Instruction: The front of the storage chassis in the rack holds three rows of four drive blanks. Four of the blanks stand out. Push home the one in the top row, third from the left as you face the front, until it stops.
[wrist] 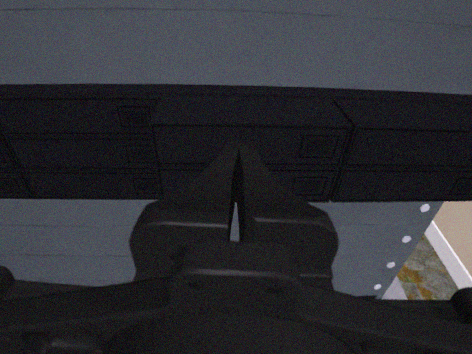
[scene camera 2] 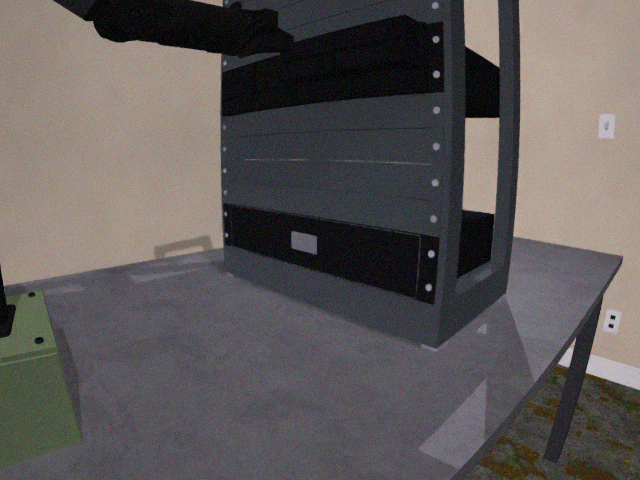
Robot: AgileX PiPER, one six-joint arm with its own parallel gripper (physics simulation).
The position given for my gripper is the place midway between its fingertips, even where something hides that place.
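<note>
My gripper is visible at (scene camera 2: 290, 43) and at (wrist: 238, 160). A rack is visible at (scene camera 2: 388, 245) and at (wrist: 355, 114).
</note>
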